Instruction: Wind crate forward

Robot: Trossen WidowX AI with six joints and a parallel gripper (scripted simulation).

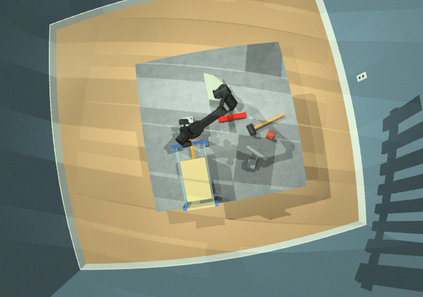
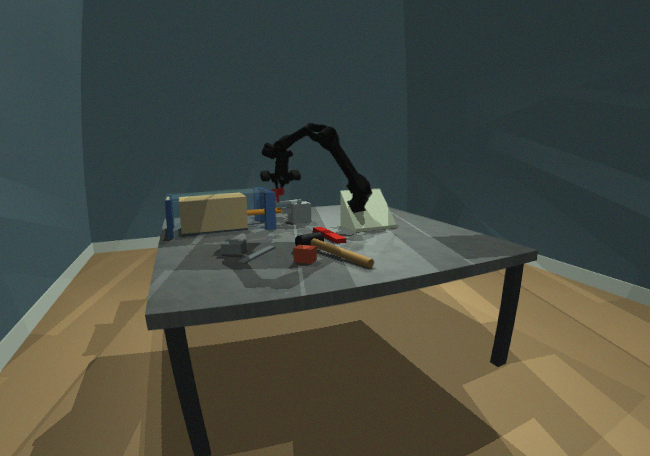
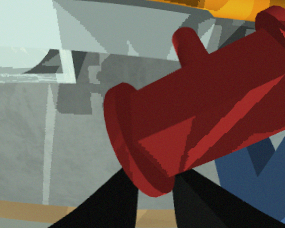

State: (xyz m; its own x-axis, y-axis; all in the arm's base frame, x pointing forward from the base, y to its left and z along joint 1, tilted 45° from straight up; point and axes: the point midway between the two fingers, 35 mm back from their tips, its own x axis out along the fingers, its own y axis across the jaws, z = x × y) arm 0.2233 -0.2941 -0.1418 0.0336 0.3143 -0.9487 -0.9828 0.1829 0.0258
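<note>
The red spool-shaped handle grip is 20 mm ahead of my gripper tip, 30 mm to the left of it and 20 mm below it. From my gripper tip the other things lie so: clear-panelled cubby: 320 mm ahead, 10 mm to the left, 30 mm below; then winch handle: 20 mm behind, 40 mm to the left, 50 mm below; then grey winch: 100 mm behind, 50 mm to the left, 120 mm below.
</note>
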